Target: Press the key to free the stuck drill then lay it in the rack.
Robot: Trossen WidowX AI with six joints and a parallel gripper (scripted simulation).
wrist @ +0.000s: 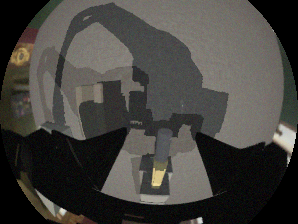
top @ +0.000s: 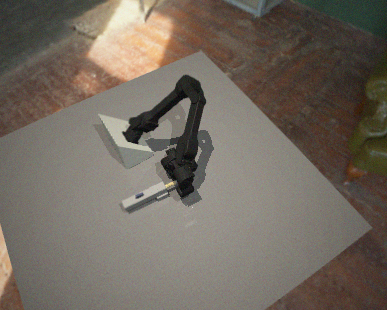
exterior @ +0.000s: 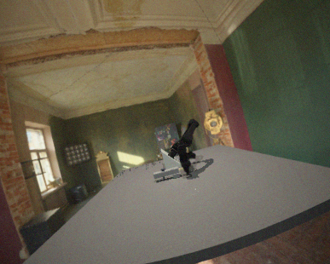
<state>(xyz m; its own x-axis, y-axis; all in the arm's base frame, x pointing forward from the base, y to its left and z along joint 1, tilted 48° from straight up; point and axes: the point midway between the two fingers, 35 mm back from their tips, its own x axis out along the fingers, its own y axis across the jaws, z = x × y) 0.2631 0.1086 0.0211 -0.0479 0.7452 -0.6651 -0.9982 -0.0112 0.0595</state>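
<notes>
The drill lies 40 mm to the right of my gripper tip and 30 mm above it. The rest, counted from my gripper tip: light grey fixture block 10 mm behind, 140 mm to the right, 20 mm above; blue key 10 mm behind, 170 mm to the right, 40 mm above.
</notes>
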